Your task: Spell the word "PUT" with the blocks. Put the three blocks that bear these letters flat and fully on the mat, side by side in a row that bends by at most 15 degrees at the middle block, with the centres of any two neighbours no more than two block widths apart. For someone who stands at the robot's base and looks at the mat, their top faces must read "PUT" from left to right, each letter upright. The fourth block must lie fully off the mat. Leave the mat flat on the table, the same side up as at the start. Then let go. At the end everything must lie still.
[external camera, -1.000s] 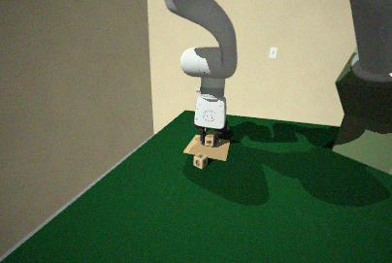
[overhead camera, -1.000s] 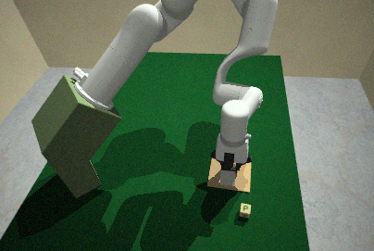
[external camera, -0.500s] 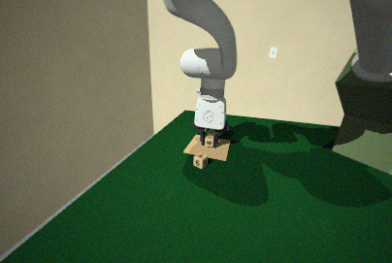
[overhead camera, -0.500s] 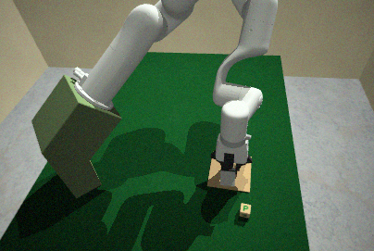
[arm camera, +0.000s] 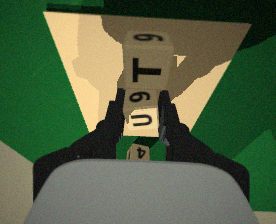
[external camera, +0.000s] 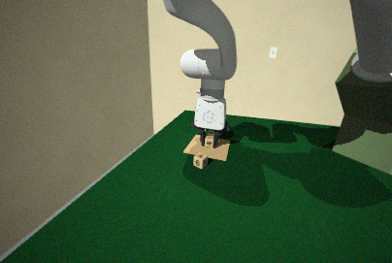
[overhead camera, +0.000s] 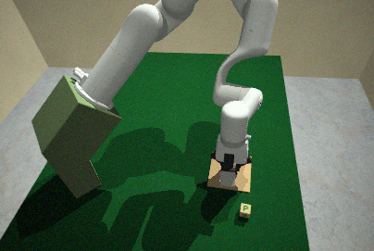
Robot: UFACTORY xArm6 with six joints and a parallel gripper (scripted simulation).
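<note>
The mat is 20 mm below my hand. Round my hand: P block 120 mm to the right, 90 mm ahead, 10 mm below.
</note>
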